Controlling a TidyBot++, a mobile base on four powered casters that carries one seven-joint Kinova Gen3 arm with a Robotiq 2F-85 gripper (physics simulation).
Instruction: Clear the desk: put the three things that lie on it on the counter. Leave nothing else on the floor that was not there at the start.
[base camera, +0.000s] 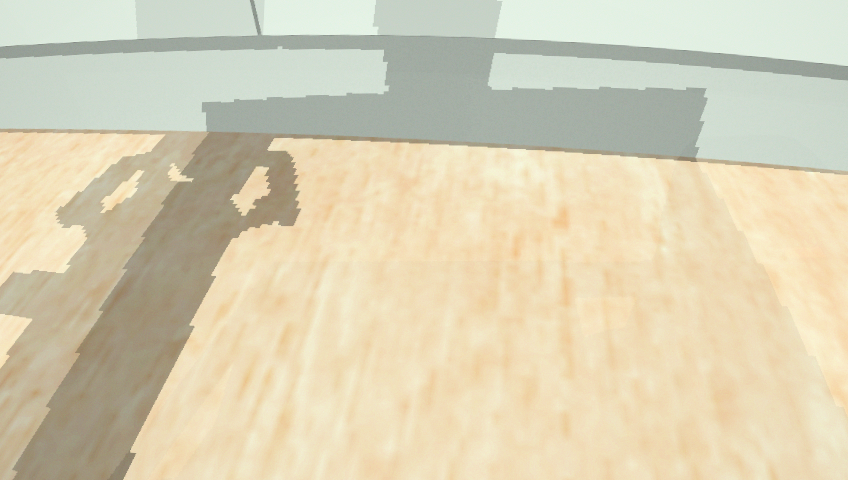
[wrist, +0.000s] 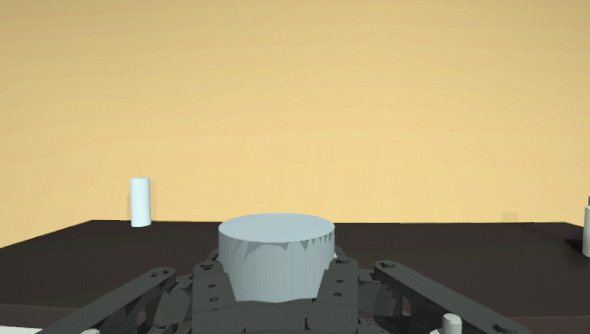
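Places are measured from the arm's base along level axes (x ahead, y left, z up), in centimetres.
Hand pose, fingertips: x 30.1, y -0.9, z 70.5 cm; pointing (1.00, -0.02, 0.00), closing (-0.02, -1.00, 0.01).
Note:
Things, the pixels of their top centre, and the offset from my fingertips. "*": a spot on its surface instead. Level surfaces: height alone.
- light grey-blue round cylinder, middle of its top: (wrist: 276, 223) dx -3.0, dy +0.1, dz +2.6 cm
- counter, its level: dz -19.2 cm
- slim white cylinder, middle of its top: (wrist: 139, 177) dx +84.8, dy +48.0, dz -2.2 cm
- white bottle-like thing, surface spot: (wrist: 587, 231) * dx +40.9, dy -75.7, dz -12.8 cm
- wooden floor, its level: dz -110.2 cm
My gripper (wrist: 277, 254) is shut on a light grey-blue round cylinder (wrist: 276, 260), held upright between the fingers in the wrist view. Behind and below it spreads the dark top of the counter (wrist: 450, 270). A slim white cylinder (wrist: 140, 202) stands at the counter's back left. Part of a white bottle-like thing (wrist: 587, 231) shows at the right edge of the wrist view, standing on the counter. The gripper and the held cylinder do not show in the base camera view. The desk does not show in either view.
In the base camera view the white cabinet front (base camera: 148, 77) of the counter, with a grey recessed strip (base camera: 321, 42), crosses ahead above the wooden floor (base camera: 446, 297). Shadows fall on both. A yellow wall (wrist: 300, 100) stands behind the counter.

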